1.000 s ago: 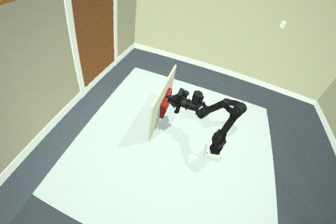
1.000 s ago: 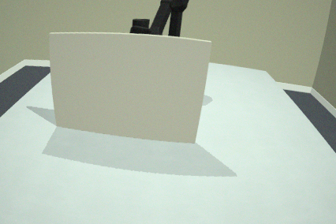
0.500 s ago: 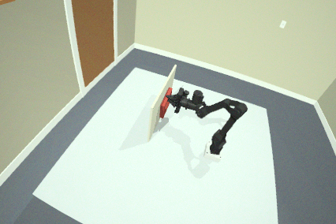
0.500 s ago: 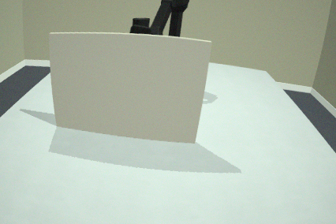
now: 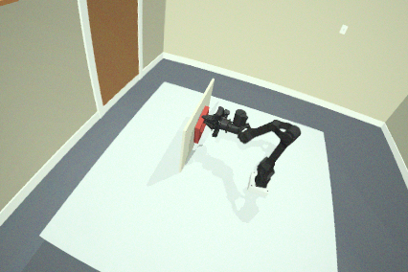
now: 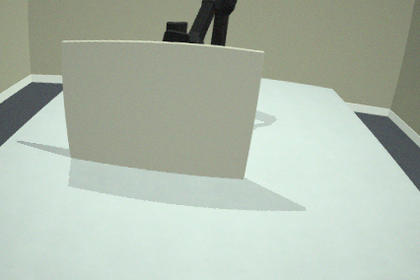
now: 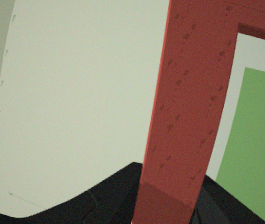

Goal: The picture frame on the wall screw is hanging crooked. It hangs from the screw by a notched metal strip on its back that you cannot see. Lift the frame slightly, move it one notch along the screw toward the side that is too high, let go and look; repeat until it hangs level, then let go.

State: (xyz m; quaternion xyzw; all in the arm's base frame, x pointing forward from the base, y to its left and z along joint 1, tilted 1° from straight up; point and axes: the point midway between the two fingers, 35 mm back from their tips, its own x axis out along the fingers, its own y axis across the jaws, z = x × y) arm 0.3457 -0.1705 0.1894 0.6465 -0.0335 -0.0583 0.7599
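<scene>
My gripper tip is now 1 cm to the left of the picture frame and 5 cm above it. From my gripper tip the other things lie so: wall panel 1 cm ahead, 3 cm to the right, 7 cm below.
</scene>
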